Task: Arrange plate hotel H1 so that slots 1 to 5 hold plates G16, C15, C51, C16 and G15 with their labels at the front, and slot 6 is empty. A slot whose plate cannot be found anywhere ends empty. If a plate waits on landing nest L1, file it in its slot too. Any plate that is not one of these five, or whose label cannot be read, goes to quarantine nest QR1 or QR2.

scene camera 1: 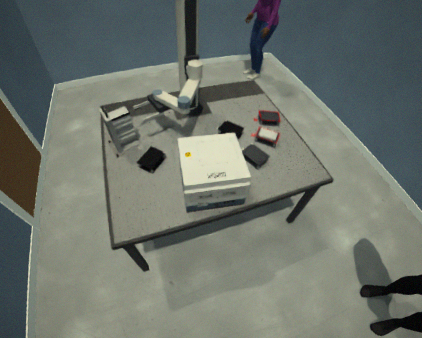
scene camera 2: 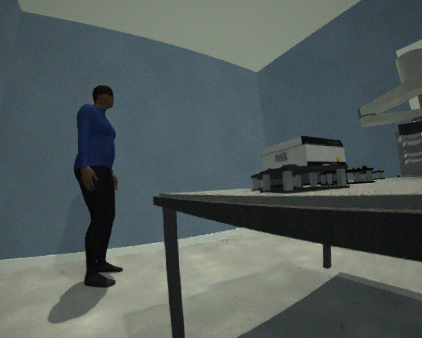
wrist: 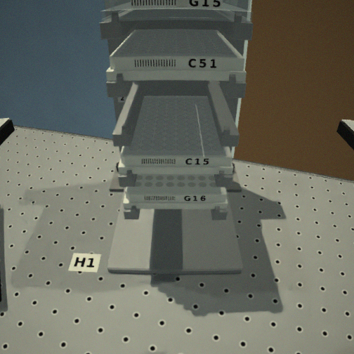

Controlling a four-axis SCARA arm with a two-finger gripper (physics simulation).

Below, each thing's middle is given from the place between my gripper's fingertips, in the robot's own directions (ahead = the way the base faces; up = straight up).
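Labels:
Positions relative to my hand: plate C51 (wrist: pixel 146 54), 40 mm ahead and 120 mm to the right; plate hotel H1 (wrist: pixel 112 44), 60 mm ahead, 200 mm to the right and 60 mm below; large white instrument (scene camera 2: pixel 299 155), 340 mm to the left, 550 mm ahead and 100 mm below. Going by their middles, of the things named here the plate C51 is nearest to my hand and the large white instrument is farthest from it.

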